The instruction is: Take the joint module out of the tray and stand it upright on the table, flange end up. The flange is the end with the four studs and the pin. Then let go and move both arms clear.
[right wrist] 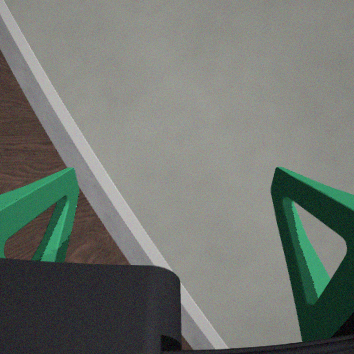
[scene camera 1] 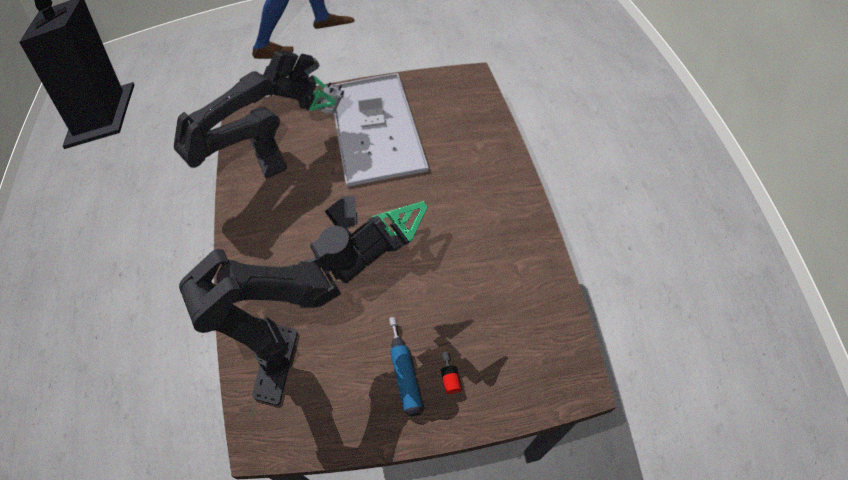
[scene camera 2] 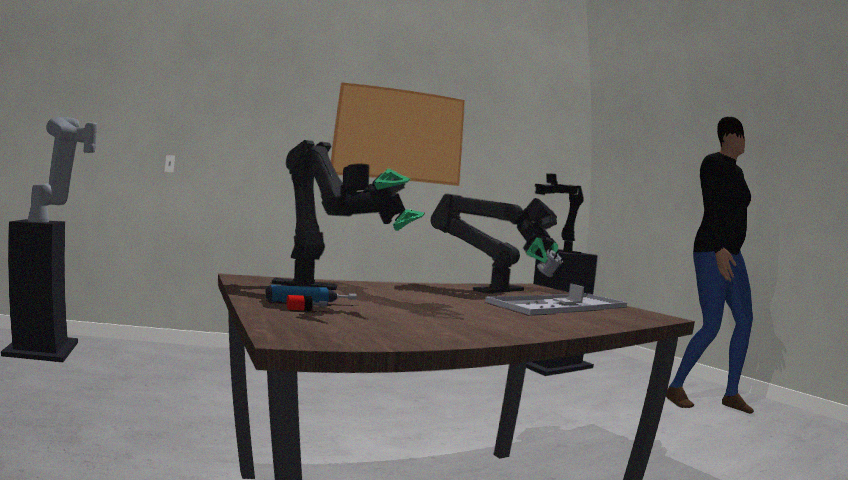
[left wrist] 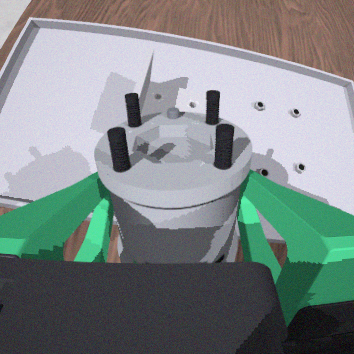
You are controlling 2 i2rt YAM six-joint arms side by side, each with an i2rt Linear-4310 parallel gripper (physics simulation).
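Seen in the pictures: left gripper, fingertip midpoint: (scene camera 1: 333, 97) (scene camera 2: 552, 263) (left wrist: 174, 176); right gripper, fingertip midpoint: (right wrist: 174, 178) (scene camera 1: 417, 206) (scene camera 2: 416, 197); left arm's base, link origin: (scene camera 1: 267, 152) (scene camera 2: 499, 290); right arm's base, link origin: (scene camera 1: 275, 365) (scene camera 2: 303, 285).
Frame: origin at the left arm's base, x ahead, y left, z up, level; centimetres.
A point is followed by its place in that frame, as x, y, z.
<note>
The grey joint module (scene camera 1: 333, 102) (scene camera 2: 547, 267) @(22.4, -4.0, 10.4) (left wrist: 172, 220) @(20.0, -0.6, 14.2) is off the tray floor, in my left gripper (scene camera 1: 328, 93) @(22.5, -1.5, 11.7) (scene camera 2: 546, 252) @(22.5, -1.5, 11.7) (left wrist: 174, 176) @(22.5, -1.5, 11.7). The gripper is shut on its body, below the flange. The flange, with four black studs and a small pin, points upward but tilted. The module hangs above the left edge of the tray (scene camera 1: 387, 178) @(26.5, -27.5, 0.1) (scene camera 2: 580, 309) @(42.1, -11.8, 0.6) (left wrist: 240, 54) @(40.9, -14.6, 1.0) in scene camera 1. The module's lower end is hidden in the left wrist view. My right gripper (scene camera 1: 416, 217) @(20.1, -57.5, 27.3) (scene camera 2: 415, 196) @(20.1, -57.5, 27.3) (right wrist: 174, 178) @(20.1, -57.5, 27.3) is open and empty, high over the table.
In the tray stand an angle bracket (scene camera 1: 370, 108) @(33.2, -1.8, 2.1) (scene camera 2: 575, 293) @(33.3, -1.8, 3.5) and several small nuts (scene camera 1: 390, 137) @(33.5, -14.8, 0.8) (left wrist: 259, 105) @(33.4, -14.6, 0.9). A blue screwdriver-like tool (scene camera 1: 405, 377) @(4.8, -80.1, 4.1) (scene camera 2: 303, 294) @(7.2, -79.7, 2.5) and a red-and-black tool (scene camera 1: 451, 380) @(13.1, -85.2, 3.4) (scene camera 2: 295, 302) @(14.7, -86.3, 2.1) lie near the right arm's base. A person (scene camera 1: 270, 26) (scene camera 2: 723, 202) stands beyond the table's tray end.
</note>
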